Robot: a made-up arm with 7 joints.
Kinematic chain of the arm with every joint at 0, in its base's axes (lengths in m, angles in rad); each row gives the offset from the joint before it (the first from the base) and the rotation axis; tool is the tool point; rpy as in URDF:
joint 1: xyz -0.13 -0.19 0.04 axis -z
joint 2: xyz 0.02 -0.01 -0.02 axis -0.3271 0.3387 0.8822
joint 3: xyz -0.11 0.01 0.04 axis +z
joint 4: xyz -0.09 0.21 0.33 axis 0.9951 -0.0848 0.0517
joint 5: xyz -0.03 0.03 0 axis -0.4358 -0.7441 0.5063
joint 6: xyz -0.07 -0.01 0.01 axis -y
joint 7: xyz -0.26 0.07 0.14 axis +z
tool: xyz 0.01 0.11 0.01 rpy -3.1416 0 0
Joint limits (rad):
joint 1: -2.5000..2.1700
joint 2: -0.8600..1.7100
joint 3: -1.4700..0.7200
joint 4: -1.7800..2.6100
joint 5: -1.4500..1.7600
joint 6: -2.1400..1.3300
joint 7: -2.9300..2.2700
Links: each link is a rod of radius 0.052 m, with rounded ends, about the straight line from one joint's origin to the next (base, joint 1, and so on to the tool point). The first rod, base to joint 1, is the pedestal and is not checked.
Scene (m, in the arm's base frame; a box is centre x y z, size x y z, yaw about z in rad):
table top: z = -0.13
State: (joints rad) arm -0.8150 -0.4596 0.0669 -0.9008 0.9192 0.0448 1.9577
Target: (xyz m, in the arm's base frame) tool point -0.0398 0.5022 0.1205
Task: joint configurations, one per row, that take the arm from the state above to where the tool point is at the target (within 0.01 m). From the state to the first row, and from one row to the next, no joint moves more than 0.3 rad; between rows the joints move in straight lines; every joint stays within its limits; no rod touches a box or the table.
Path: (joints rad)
1: -0.5235 -0.5263 0.0931 -0.7960 0.8328 0.1221 1.8803
2: -0.2320 -0.5931 0.1193 -0.6912 0.7463 0.1995 1.8030
3: 0.0596 -0.6598 0.1454 -0.5864 0.6599 0.2768 1.7256
4: 0.3511 -0.7265 0.1716 -0.4816 0.5734 0.3542 1.6482
5: 0.6426 -0.7933 0.1978 -0.3769 0.4870 0.4315 1.5708
6: 0.9341 -0.8600 0.2240 -0.2721 0.4006 0.5089 1.4935

